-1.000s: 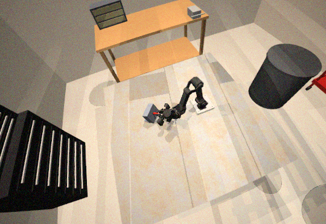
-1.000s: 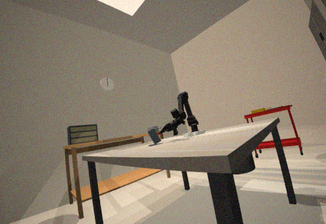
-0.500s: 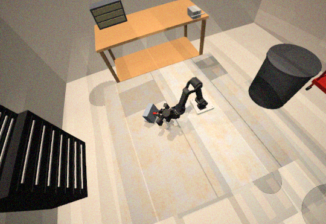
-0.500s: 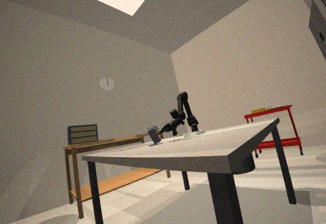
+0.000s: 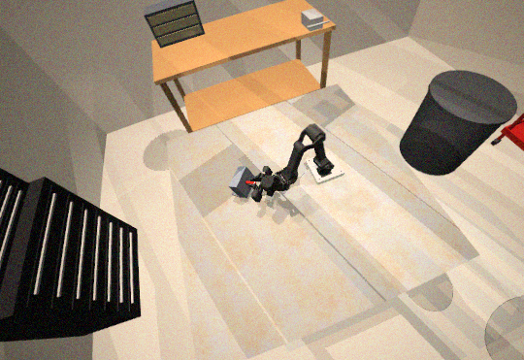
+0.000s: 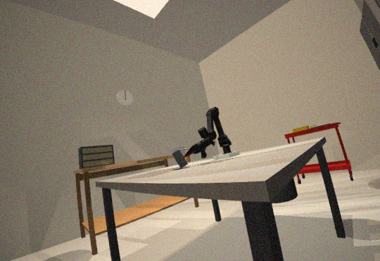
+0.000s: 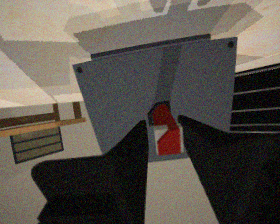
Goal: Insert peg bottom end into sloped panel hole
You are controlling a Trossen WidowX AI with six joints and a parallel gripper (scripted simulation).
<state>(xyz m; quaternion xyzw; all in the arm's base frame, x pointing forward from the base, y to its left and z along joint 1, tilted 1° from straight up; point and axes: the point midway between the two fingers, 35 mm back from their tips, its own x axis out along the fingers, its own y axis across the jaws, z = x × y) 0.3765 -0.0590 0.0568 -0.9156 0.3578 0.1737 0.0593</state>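
Now: gripper tip 10 mm to the right of the red peg and 10 mm past it. Also, from my gripper tip: grey sloped panel (30 mm to the right, 30 mm ahead, 20 mm below).
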